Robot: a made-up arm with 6 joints.
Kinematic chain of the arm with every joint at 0, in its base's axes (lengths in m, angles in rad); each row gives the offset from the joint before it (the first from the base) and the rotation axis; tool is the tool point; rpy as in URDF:
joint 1: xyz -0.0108 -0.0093 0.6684 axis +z
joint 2: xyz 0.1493 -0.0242 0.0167 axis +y
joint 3: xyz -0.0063 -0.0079 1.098 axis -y
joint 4: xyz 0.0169 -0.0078 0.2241 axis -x
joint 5: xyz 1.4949 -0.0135 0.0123 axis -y
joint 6: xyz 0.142 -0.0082 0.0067 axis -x
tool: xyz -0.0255 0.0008 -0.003 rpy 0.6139 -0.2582 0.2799
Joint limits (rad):
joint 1: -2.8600..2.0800
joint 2: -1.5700..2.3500
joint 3: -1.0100..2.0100
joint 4: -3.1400..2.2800
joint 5: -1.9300..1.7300
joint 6: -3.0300..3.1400
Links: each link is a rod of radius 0.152 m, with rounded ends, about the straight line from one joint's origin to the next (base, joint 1, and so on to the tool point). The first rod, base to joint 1, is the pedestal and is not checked.
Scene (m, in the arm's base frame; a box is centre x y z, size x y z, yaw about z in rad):
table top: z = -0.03
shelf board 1: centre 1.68 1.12 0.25 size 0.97 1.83 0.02 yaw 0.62
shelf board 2: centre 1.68 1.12 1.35 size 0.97 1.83 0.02 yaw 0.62
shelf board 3: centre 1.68 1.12 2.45 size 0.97 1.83 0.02 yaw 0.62
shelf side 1: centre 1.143 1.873 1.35 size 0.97 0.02 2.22 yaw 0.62
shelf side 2: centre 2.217 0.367 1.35 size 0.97 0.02 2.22 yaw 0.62
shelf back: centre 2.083 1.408 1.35 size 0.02 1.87 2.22 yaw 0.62
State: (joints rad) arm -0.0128 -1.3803 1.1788 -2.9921 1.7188 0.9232
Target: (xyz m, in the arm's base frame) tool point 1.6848 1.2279 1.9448
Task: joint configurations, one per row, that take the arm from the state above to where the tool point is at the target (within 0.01 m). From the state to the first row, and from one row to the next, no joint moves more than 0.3 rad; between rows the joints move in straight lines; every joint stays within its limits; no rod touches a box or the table.
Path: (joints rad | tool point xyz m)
1: 0.1223 -1.1764 0.8896 -2.9993 1.7210 0.9235 | -1.6529 -0.2459 2.3671
2: 0.2574 -0.9725 0.6004 -3.0065 1.7233 0.9238 | -0.8339 -0.2607 2.7880
3: 0.3925 -0.7687 0.3113 -3.0136 1.7255 0.9241 | 0.0012 -0.0397 2.8287
4: 0.5276 -0.5648 0.0221 -3.0208 1.7278 0.9243 | 0.6476 0.3376 2.5135
5: 0.6627 -0.3609 -0.2671 -3.0280 1.7300 0.9246 | 0.9773 0.7228 1.9448
6: 0.6569 -0.0930 0.0078 -3.0279 1.6840 0.9237 | 1.2105 0.8934 2.0223
7: 0.6510 0.1750 0.2826 -3.0279 1.6379 0.9229 | 1.4520 1.0661 2.0219
8: 0.6451 0.4429 0.5575 -3.0278 1.5919 0.9220 | 1.6848 1.2278 1.9449

